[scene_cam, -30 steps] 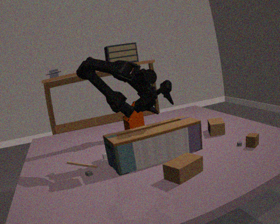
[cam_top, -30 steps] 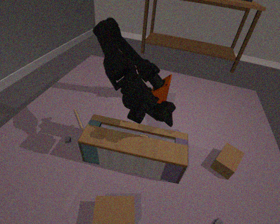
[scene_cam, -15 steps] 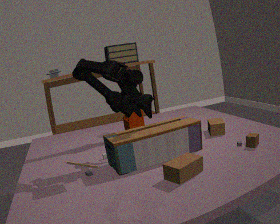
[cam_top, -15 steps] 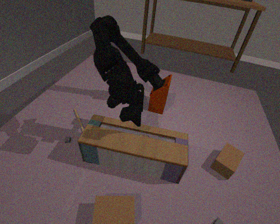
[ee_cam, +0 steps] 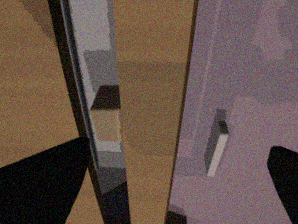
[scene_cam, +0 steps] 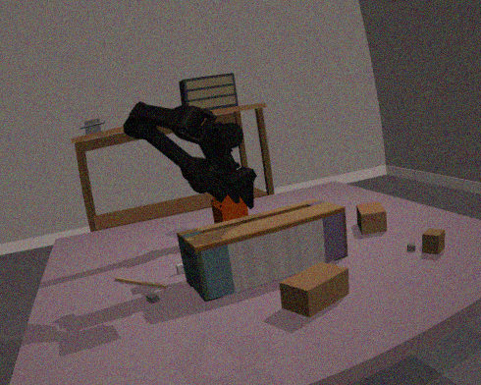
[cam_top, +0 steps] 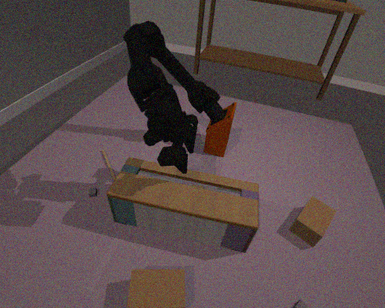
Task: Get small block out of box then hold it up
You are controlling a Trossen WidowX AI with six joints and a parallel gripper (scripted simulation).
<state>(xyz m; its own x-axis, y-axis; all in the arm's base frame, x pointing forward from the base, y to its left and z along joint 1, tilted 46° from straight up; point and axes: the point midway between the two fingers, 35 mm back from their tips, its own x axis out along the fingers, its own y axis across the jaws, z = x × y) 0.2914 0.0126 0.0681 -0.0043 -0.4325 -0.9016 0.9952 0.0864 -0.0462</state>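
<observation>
My gripper tip is now 4 cm short of the tan block, 4 cm to the right of it and 7 cm above it. Also, from my gripper tip: thin stick: 3 cm behind, 30 cm to the right, 15 cm below; box: 3 cm ahead, 1 cm to the left, 9 cm below.
</observation>
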